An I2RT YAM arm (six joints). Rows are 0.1 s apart.
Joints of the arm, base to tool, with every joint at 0 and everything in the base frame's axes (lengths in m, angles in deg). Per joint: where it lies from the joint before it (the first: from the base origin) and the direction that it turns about. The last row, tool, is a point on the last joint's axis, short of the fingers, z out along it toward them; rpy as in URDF.
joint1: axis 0 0 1 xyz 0 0 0.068
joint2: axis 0 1 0 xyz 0.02 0.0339 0.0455
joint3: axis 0 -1 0 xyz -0.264 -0.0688 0
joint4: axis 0 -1 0 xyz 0.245 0.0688 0.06
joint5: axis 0 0 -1 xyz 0.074 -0.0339 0.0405
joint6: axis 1 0 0 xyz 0.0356 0 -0.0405
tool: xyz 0 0 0 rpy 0 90 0
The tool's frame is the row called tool.
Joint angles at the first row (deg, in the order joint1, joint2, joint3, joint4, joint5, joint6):
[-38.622 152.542 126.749 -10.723 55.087 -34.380]
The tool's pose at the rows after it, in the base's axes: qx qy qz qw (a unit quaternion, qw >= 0); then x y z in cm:
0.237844, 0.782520, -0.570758, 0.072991, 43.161, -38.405, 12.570
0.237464, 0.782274, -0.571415, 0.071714, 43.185, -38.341, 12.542
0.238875, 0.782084, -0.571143, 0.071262, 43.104, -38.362, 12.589
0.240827, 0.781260, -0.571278, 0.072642, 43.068, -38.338, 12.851
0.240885, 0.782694, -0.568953, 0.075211, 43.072, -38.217, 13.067
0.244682, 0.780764, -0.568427, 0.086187, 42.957, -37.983, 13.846
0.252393, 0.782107, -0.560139, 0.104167, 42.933, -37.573, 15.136
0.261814, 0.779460, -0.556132, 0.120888, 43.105, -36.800, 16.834
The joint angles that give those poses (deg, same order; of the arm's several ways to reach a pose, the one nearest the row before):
[-38.759 152.666 126.755 -10.481 55.294 -34.593]
[-38.688 152.645 126.653 -10.456 55.478 -34.640]
[-38.754 152.492 126.502 -10.591 55.514 -34.448]
[-38.756 152.156 126.436 -10.806 55.545 -34.208]
[-38.671 151.751 126.243 -11.238 55.220 -33.844]
[-38.578 150.182 124.798 -10.555 54.727 -33.360]
[-38.319 148.296 124.295 -12.053 53.414 -31.272]
[-37.609 146.130 124.085 -13.868 53.097 -29.093]

